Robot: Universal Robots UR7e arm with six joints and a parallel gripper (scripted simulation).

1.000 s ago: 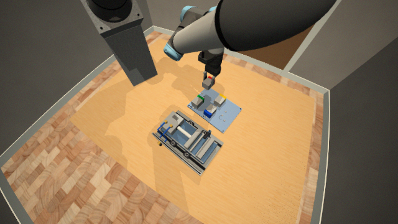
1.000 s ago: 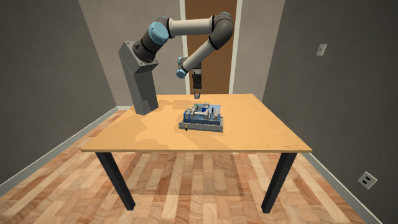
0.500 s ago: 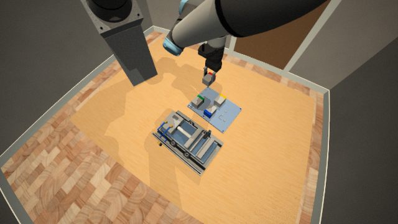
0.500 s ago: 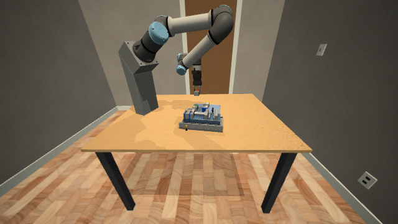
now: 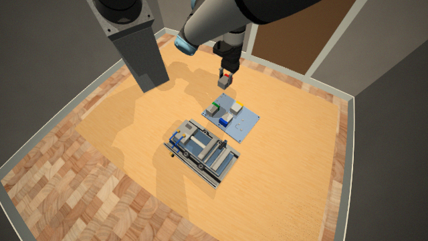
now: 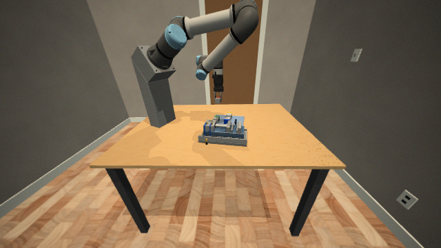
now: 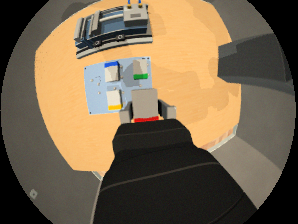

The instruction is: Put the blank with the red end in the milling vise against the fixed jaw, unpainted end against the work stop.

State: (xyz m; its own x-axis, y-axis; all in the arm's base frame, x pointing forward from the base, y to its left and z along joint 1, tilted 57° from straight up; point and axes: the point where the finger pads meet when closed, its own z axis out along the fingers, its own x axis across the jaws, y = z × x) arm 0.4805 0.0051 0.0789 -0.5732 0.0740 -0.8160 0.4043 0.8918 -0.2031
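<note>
Right now the red-ended blank is 20 mm below my hand. From my hand the other things lie so: green-ended blank: 50 mm behind, 70 mm to the right, 150 mm below; then yellow-ended blank: 70 mm ahead, 50 mm to the right, 150 mm below; then blue-ended blank: 20 mm ahead, 130 mm to the right, 150 mm below.
</note>
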